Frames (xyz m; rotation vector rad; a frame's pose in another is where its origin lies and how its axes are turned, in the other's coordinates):
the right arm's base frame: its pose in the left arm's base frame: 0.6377 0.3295 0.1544 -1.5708 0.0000 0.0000
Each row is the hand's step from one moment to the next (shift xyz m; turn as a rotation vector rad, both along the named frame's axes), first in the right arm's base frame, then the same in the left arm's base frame.
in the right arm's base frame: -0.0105 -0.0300 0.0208 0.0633 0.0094 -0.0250
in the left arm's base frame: -0.0105 0.0208 0.0300 0.0633 -0.0250 -0.0094
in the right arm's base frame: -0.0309 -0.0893 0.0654 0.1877 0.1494 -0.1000
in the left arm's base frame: -0.0309 0.0654 0.0893 0.1877 -0.1000 -0.1494
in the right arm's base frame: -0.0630 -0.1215 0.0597 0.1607 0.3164 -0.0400
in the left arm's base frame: -0.0630 0.0597 0.1215 0.1607 -0.0400 -0.3164
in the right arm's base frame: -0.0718 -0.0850 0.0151 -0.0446 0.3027 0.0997
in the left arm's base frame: -0.0718 0.0151 0.0850 -0.0446 0.0997 -0.3027
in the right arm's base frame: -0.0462 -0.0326 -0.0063 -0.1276 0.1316 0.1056
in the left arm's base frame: -0.0462 -0.0063 0.0326 -0.1276 0.1056 -0.1316
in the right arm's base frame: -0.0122 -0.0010 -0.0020 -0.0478 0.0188 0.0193
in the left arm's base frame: -0.0122 -0.0020 0.0010 -0.0478 0.0193 -0.0188
